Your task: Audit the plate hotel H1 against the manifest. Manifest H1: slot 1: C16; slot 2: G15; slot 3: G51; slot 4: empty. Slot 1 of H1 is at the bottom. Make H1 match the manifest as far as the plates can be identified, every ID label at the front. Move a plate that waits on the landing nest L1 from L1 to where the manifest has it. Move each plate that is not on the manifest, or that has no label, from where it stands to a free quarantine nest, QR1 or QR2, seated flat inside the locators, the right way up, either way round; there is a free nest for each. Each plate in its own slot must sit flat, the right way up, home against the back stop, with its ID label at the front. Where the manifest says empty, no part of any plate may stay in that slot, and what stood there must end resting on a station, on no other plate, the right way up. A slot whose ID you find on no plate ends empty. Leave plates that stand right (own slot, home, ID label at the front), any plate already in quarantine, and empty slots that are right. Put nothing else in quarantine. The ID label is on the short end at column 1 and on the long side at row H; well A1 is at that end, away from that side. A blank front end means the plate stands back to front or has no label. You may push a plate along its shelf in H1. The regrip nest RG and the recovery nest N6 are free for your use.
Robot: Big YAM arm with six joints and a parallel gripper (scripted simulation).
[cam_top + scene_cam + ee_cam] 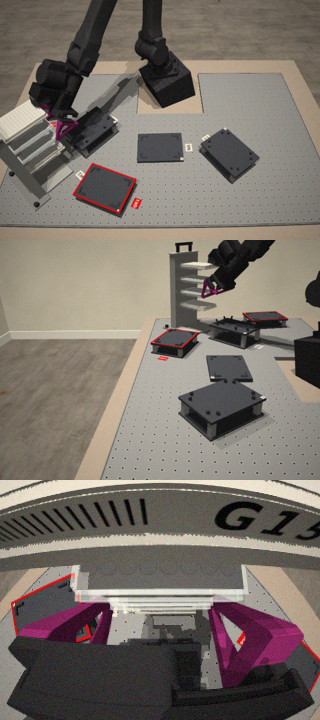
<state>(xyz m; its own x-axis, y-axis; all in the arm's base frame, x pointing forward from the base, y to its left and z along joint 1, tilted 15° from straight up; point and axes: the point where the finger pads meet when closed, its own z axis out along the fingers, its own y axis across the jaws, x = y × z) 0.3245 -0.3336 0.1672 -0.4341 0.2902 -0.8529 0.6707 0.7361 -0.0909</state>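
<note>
Now: the regrip nest 9 cm behind my hand, 9 cm to the left of it and 11 cm below it. Round my hand: plate labelled G51 (4 cm ahead, 4 cm to the right, 5 cm above); then plate hotel H1 (10 cm ahead, 9 cm to the right); then quarantine nest QR1 (13 cm ahead, 17 cm to the left, 13 cm below).
</note>
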